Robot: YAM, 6 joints.
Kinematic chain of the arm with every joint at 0, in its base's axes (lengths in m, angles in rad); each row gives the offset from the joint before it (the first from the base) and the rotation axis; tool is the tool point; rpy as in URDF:
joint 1: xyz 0 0 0.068 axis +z
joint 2: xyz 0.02 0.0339 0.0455 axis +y
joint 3: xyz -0.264 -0.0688 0 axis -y
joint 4: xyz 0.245 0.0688 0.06 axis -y
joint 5: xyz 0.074 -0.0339 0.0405 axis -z
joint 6: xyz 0.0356 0 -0.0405 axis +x
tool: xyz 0 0 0 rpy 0 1.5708 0
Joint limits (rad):
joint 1: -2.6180..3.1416
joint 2: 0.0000..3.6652
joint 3: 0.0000..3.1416
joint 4: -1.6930..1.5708
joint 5: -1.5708..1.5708
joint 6: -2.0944..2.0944
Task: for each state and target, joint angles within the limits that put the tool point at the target. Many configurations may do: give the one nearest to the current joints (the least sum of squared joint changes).
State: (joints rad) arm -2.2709 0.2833 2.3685 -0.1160 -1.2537 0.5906
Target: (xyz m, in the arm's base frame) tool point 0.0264 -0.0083 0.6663
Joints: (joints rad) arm -2.1782 1.0224 2.1336 -0.1304 -0.8360 0.5906
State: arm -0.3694 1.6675 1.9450 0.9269 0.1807 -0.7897
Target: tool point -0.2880 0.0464 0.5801
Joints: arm -0.1871 0.7345 2.1197 1.4012 0.2265 -0.7897
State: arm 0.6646 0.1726 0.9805 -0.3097 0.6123 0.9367
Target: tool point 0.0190 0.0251 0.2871
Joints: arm 1.0788 0.0000 0.6074 -0.7496 0.1377 0.9367
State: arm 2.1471 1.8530 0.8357 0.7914 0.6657 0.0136
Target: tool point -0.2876 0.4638 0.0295
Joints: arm 2.1578 2.6963 1.7127 0.7235 0.5118 0.0136
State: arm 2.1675 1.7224 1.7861 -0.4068 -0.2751 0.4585
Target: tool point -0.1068 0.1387 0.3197
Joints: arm 2.1712 0.9731 1.0393 -1.0173 -0.2779 0.4585
